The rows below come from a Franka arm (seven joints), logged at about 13 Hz.
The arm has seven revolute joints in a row. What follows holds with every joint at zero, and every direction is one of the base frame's.
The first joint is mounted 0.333 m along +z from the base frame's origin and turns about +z.
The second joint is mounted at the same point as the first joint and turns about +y.
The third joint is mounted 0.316 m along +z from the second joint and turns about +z.
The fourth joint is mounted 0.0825 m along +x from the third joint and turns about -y.
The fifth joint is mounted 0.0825 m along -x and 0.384 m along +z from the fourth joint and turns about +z.
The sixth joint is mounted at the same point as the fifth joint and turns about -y.
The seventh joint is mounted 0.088 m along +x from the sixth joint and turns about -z.
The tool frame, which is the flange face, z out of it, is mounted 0.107 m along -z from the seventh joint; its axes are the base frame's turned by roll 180, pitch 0 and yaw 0 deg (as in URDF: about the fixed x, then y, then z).
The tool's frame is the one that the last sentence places.
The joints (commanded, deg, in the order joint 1, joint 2, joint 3, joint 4, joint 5, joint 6, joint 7), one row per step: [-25.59 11.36 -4.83 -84.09 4.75 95.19 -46.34]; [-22.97 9.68 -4.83 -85.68 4.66 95.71 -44.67]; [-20.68 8.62 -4.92 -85.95 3.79 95.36 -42.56]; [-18.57 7.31 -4.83 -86.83 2.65 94.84 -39.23]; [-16.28 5.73 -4.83 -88.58 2.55 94.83 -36.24]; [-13.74 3.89 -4.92 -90.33 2.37 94.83 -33.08]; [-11.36 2.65 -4.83 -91.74 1.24 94.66 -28.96]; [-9.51 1.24 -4.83 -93.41 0.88 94.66 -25.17]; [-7.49 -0.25 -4.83 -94.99 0.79 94.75 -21.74]
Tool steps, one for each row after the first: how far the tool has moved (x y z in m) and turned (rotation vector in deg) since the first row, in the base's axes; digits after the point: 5 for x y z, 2 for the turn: [0.00611 0.02773 0.00557 -0.20 -0.45 0.90]; [0.01064 0.04968 0.01396 -1.02 -0.38 1.09]; [0.01211 0.07168 0.01948 -1.80 0.26 0.07]; [0.01261 0.09624 0.02124 -1.62 0.51 -0.63]; [0.01133 0.12223 0.02543 -1.61 0.55 -1.34]; [0.01101 0.14583 0.02582 -2.41 1.29 -2.90]; [0.00782 0.16456 0.02589 -2.54 1.70 -4.81]; [0.00429 0.18503 0.02745 -2.47 1.78 -6.21]
